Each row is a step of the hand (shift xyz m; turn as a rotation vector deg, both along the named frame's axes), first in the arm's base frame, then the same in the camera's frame.
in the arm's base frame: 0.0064 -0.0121 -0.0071 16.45 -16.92 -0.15
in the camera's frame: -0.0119 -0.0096 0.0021 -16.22 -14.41 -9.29
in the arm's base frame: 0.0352 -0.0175 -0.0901 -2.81 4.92 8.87
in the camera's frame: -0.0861 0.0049 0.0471 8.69 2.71 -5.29
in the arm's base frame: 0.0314 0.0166 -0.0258 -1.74 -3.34 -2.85
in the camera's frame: -0.0360 0.0250 -0.0018 -1.18 -2.91 3.53
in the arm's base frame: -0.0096 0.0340 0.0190 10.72 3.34 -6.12
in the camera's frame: 0.0265 0.0282 -0.0107 -11.14 5.76 -2.49
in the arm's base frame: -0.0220 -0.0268 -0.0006 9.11 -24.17 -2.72
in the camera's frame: 0.0103 -0.0287 0.0165 -13.86 -21.87 -2.08
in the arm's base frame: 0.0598 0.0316 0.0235 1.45 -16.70 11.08
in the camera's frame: -0.0237 0.0335 -0.0587 2.10 -18.23 -8.18
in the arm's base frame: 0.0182 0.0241 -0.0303 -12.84 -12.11 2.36
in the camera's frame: -0.0272 0.0316 0.0096 8.49 -13.82 7.34
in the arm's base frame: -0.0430 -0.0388 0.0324 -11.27 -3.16 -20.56
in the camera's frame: 0.0440 -0.0494 0.0058 -4.91 -0.45 23.14
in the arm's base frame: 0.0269 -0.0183 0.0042 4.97 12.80 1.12
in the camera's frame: -0.0217 -0.0153 -0.0192 -0.25 12.85 -4.97
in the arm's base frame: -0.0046 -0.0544 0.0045 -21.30 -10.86 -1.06
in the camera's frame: -0.0057 -0.0544 0.0034 13.03 -12.98 15.31
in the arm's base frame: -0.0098 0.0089 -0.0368 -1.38 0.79 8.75
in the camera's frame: -0.0134 0.0146 0.0337 6.63 -1.11 -5.83
